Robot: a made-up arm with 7 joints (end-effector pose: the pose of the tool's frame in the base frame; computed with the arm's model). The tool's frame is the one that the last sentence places.
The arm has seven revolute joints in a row. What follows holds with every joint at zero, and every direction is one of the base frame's. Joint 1 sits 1 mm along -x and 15 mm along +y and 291 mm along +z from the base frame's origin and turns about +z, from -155.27 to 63.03 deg. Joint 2 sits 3 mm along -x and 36 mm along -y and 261 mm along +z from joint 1 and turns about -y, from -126.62 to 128.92 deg. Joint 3 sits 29 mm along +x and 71 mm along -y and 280 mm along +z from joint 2 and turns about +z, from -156.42 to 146.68 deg. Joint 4 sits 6 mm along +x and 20 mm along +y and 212 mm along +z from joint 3 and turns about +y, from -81.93 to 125.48 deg. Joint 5 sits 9 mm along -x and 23 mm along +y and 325 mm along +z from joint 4 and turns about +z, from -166.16 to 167.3 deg. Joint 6 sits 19 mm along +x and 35 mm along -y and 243 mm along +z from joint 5 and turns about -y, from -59.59 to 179.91 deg. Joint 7 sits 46 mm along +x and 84 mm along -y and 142 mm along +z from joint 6 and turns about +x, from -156.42 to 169.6 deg. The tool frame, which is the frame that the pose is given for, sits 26 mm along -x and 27 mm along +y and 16 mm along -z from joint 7; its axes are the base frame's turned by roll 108.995, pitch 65.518 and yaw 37.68 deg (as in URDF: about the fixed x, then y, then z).
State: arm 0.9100 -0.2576 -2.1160 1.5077 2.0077 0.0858 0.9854
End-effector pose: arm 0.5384 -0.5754 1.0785 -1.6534 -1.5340 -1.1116
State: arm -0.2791 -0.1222 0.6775 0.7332 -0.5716 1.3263 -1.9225
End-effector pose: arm 0.3995 -0.0397 1.5721 -0.3312 -0.5088 -1.2388
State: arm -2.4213 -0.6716 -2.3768 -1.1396 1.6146 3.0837 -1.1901
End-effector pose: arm -0.4795 -0.5570 0.9705 -0.8026 -0.5648 -1.7589
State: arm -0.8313 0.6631 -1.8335 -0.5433 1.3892 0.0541 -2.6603
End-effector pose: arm -0.3367 0.5483 1.5630 1.4659 0.3816 2.6460
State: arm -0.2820 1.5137 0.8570 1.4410 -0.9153 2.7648 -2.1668
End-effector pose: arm -0.6008 0.4154 0.9147 0.1264 -3.1073 -0.0016
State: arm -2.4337 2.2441 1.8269 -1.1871 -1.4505 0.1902 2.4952
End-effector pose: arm -0.0595 1.0444 0.3041 1.3646 1.4110 0.8022
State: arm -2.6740 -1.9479 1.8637 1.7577 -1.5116 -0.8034 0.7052
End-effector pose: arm -0.1471 -0.6869 0.4459 -1.3509 -1.3040 0.7609
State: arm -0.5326 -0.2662 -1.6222 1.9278 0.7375 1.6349 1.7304
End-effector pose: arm -0.3797 -0.5316 0.9140 2.2024 -1.6853 0.9991
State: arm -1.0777 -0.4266 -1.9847 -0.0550 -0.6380 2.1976 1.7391
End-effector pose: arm 0.3013 -0.4181 1.3724 0.5558 -0.0397 -1.6414
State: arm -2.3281 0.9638 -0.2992 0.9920 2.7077 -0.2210 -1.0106
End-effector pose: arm 0.1776 0.3539 1.5555 0.1239 0.6625 -0.9236
